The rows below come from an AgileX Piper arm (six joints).
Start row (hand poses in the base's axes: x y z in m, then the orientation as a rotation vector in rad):
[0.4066, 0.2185, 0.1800, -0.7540, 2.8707, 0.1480]
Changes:
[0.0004, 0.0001, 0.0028, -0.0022, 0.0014, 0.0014]
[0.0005, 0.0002, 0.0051, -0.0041, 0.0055, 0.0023]
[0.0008, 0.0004, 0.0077, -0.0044, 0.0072, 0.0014]
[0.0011, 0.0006, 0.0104, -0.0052, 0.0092, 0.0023]
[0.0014, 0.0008, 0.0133, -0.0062, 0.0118, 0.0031]
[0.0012, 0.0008, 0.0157, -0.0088, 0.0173, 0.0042]
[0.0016, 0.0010, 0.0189, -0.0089, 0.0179, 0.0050]
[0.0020, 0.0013, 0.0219, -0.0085, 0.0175, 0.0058]
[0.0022, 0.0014, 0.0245, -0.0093, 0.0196, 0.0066]
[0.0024, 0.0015, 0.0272, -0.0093, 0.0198, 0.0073]
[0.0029, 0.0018, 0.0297, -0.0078, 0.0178, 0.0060]
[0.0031, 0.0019, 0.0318, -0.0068, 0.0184, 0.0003]
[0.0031, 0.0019, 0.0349, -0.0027, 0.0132, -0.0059]
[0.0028, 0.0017, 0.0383, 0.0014, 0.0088, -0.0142]
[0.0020, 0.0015, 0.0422, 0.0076, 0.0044, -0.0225]
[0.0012, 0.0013, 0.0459, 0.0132, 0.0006, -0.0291]
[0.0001, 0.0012, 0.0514, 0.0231, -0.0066, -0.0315]
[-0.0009, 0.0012, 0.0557, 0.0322, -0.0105, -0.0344]
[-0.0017, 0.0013, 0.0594, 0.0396, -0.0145, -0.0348]
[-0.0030, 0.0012, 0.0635, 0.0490, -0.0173, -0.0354]
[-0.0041, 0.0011, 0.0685, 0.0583, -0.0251, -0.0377]
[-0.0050, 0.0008, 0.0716, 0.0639, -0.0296, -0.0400]
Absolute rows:
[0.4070, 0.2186, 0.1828, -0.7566, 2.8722, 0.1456]
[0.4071, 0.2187, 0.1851, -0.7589, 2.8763, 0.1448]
[0.4074, 0.2189, 0.1877, -0.7578, 2.8783, 0.1449]
[0.4077, 0.2191, 0.1904, -0.7596, 2.8801, 0.1447]
[0.4080, 0.2193, 0.1933, -0.7613, 2.8826, 0.1445]
[0.4078, 0.2193, 0.1957, -0.7641, 2.8881, 0.1432]
[0.4082, 0.2195, 0.1989, -0.7654, 2.8884, 0.1434]
[0.4086, 0.2198, 0.2019, -0.7664, 2.8877, 0.1439]
[0.4088, 0.2199, 0.2045, -0.7680, 2.8896, 0.1438]
[0.4090, 0.2200, 0.2072, -0.7691, 2.8895, 0.1440]
[0.4095, 0.2203, 0.2097, -0.7666, 2.8877, 0.1451]
[0.4097, 0.2204, 0.2118, -0.7582, 2.8899, 0.1460]
[0.4097, 0.2204, 0.2149, -0.7478, 2.8859, 0.1489]
[0.4094, 0.2202, 0.2183, -0.7344, 2.8833, 0.1519]
[0.4086, 0.2200, 0.2222, -0.7206, 2.8800, 0.1578]
[0.4078, 0.2198, 0.2259, -0.7095, 2.8769, 0.1633]
[0.4067, 0.2197, 0.2314, -0.7034, 2.8679, 0.1739]
[0.4057, 0.2197, 0.2357, -0.6970, 2.8623, 0.1848]
[0.4049, 0.2198, 0.2394, -0.6946, 2.8564, 0.1935]
[0.4036, 0.2197, 0.2435, -0.6917, 2.8510, 0.2054]
[0.4025, 0.2196, 0.2485, -0.6857, 2.8415, 0.2148]
[0.4016, 0.2193, 0.2516, -0.6808, 2.8362, 0.2203]

